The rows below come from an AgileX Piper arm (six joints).
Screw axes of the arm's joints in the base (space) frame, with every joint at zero. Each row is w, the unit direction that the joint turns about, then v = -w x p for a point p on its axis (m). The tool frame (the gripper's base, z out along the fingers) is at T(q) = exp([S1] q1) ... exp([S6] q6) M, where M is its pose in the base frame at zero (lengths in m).
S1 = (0, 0, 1, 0, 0, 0)
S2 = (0, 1, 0, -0.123, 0, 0)
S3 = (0, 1, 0, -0.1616, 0, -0.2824)
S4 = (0.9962, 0, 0.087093, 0, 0.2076, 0)
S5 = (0, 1, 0, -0.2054, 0, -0.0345)
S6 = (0.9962, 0, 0.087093, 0, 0.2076, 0)
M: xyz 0.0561 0 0.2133 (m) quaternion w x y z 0.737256 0 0.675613 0
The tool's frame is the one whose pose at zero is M.
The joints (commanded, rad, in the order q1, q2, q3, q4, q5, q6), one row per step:
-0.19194 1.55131 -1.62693 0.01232 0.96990 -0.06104
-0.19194 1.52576 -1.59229 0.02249 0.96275 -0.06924
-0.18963 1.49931 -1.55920 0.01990 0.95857 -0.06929
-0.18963 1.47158 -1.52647 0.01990 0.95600 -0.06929
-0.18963 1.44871 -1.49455 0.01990 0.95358 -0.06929
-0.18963 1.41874 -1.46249 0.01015 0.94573 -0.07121
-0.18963 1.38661 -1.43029 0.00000 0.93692 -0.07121
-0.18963 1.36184 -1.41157 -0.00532 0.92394 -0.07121
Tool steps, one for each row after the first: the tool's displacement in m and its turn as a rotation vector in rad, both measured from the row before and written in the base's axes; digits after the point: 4 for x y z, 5 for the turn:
-0.0065 0.0020 -0.0016 0.00466 0.00095 0.00741
-0.0070 0.0019 -0.0012 -0.00207 0.00291 0.00187
-0.0076 0.0015 -0.0010 0.00047 0.00239 -0.00005
-0.0063 0.0012 -0.0025 0.00126 0.00651 -0.00005
-0.0080 0.0008 -0.0002 -0.01186 -0.00361 0.00000
-0.0086 0.0009 0.0002 -0.01152 -0.00669 -0.00137
-0.0061 0.0008 0.0023 -0.00877 -0.01769 -0.00068

